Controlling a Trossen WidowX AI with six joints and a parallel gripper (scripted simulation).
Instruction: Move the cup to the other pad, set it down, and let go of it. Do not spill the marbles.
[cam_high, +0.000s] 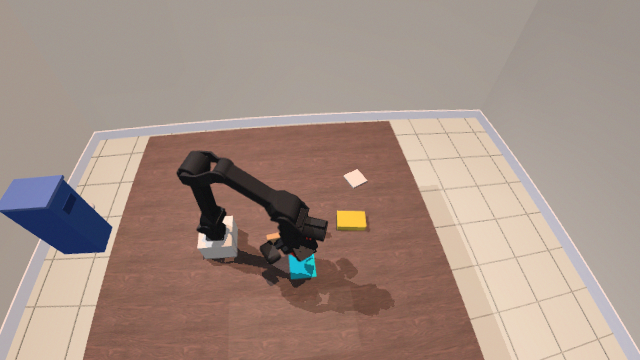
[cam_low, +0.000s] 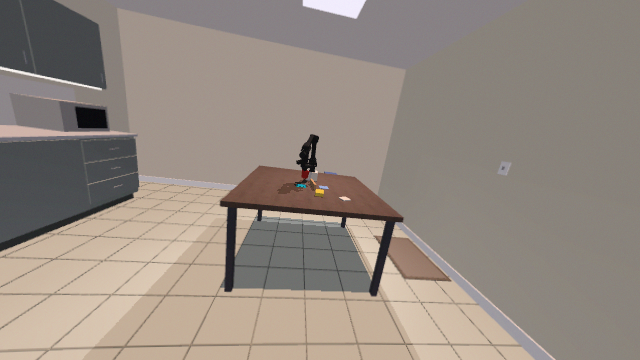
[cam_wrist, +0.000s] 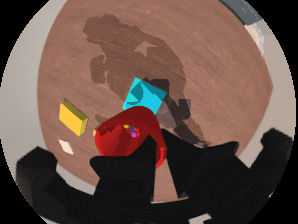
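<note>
The cyan pad lies 13 cm below my gripper tip, 3 cm ahead of it and 1 cm to the right of it. The rest, counted from my gripper tip: pale square 38 cm to the left, 29 cm ahead, 11 cm below; yellow block 23 cm ahead, 16 cm to the left, 10 cm below; red cup 3 cm ahead, 2 cm to the left.
</note>
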